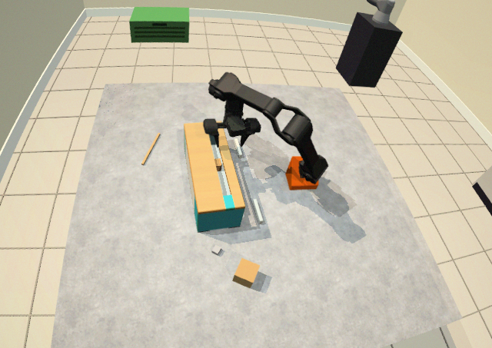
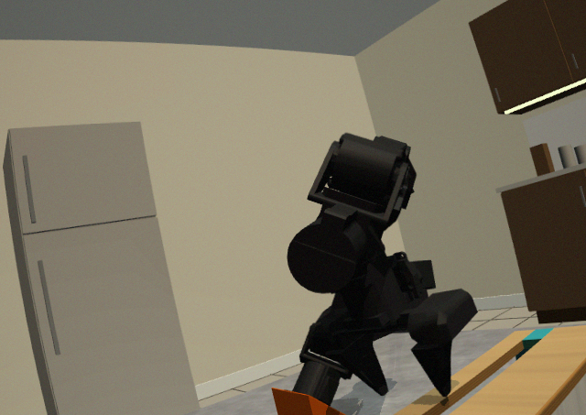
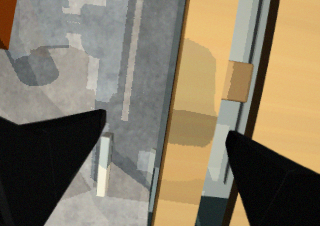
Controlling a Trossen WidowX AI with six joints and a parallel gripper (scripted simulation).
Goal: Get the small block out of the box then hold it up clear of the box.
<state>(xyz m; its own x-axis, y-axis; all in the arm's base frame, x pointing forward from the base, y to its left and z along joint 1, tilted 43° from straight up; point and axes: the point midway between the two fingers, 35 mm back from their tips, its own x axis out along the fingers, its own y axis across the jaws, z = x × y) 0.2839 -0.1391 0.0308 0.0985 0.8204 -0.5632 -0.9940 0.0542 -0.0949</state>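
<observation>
Now: the long box 70 mm below my gripper tip, 50 mm to the left of it and 30 mm ahead of it. Also, from my gripper tip: thin wooden stick 280 mm ahead, 140 mm to the right, 130 mm below; then small block 50 mm below, 50 mm ahead, 40 mm to the left; then tiny grey cube 320 mm to the left, 130 mm below, 90 mm ahead.
</observation>
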